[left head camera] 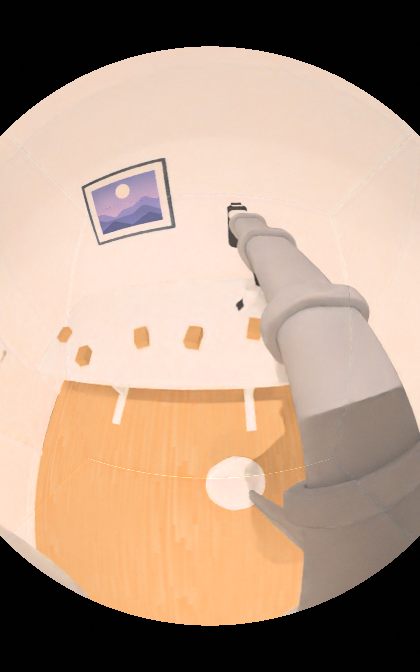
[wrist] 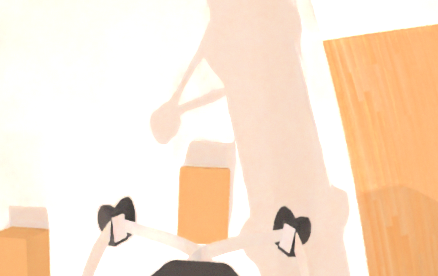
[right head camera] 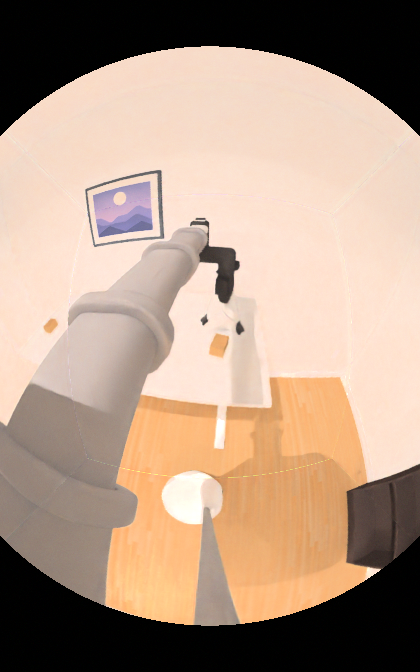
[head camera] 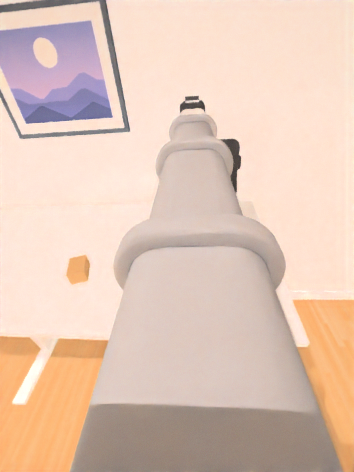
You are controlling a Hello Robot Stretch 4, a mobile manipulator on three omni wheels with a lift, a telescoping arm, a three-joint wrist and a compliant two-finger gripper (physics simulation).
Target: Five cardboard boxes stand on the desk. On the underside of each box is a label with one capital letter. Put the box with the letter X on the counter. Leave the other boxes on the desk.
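Frame: origin at the robot's base, x ahead, y left, z up, level; millimetres.
Seen in the pictures: gripper, fingertip midpoint: (wrist: 205,218).
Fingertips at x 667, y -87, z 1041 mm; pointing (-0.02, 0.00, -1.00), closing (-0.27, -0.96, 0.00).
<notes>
A point is followed by its place in that frame.
Five orange-brown cardboard boxes stand on the white desk (left head camera: 170,372) (right head camera: 195,385). In the left head view, from left to right, they are a first box (left head camera: 64,334), a second box (left head camera: 83,355), a third box (left head camera: 141,337), a fourth box (left head camera: 193,337) and a rightmost box (left head camera: 254,328) (right head camera: 219,345) (wrist: 204,205) {z 973, x 667, y -85 mm}. No label shows. My gripper (right head camera: 222,323) (wrist: 205,218) {z 1041, x 667, y -87 mm} is open and empty, pointing down over the rightmost box, which appears between the spread fingertips in the wrist view. The counter is not identifiable in these views.
A framed mountain picture (head camera: 60,75) {z 1525, x 1194, y 538 mm} (left head camera: 131,202) (right head camera: 125,210) hangs on the wall behind the desk. A white disc (left head camera: 230,485) (right head camera: 187,495) shows low above the wooden floor. A dark brown object (right head camera: 375,525) stands at the right edge of the right head view.
</notes>
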